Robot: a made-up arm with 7 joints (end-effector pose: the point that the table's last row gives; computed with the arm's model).
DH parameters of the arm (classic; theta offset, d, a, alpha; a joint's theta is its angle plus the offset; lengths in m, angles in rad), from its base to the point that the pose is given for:
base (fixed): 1.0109 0 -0.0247 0
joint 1: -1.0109 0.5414 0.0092 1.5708
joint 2: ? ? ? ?
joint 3: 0 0.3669 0.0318 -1.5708
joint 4: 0 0.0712 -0.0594 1.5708
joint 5: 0 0.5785 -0.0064 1.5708
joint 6: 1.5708 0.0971 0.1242 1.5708
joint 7: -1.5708 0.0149 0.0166 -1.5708
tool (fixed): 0 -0.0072 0 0
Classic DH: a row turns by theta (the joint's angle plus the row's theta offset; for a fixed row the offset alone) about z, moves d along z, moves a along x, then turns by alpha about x.
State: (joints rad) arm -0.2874 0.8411 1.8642 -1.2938 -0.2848 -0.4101 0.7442
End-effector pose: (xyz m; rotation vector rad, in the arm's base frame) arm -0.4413 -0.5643 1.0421 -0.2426 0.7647 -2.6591
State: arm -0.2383 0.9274 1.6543 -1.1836 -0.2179 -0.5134 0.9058
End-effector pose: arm -0.5998 -0.5354 0.9642 -0.1690 0.6742 -2.8103
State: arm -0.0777 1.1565 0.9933 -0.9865 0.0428 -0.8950 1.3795
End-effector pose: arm -0.8514 -0.4032 0.6104 0.2000 -0.8199 2.8569
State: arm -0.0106 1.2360 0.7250 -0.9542 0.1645 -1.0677 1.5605
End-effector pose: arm -0.8719 -0.3370 0.4803 0.3104 -1.0069 2.6441
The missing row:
joint 2: 0 0.0357 -0.0105 -1.5708
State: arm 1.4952 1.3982 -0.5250 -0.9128 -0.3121 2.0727 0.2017
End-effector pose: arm -0.3057 -0.5954 0.2036 -0.6869 -2.0823 -1.5292
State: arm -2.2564 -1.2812 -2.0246 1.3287 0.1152 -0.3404 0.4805
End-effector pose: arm -0.8012 0.0690 1.0007 -0.6352 0.8268 2.3941
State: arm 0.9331 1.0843 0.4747 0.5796 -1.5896 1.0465 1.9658
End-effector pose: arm -0.7072 -0.5219 1.1325 -0.1299 2.4959 -1.6087
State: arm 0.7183 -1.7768 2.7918 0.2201 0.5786 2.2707 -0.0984
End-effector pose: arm 0.6368 0.5873 0.3921 2.3745 -0.8077 -0.5018
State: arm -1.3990 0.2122 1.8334 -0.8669 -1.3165 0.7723 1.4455
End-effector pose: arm -0.6781 -0.0104 1.2132 -0.4497 -2.4090 1.0273
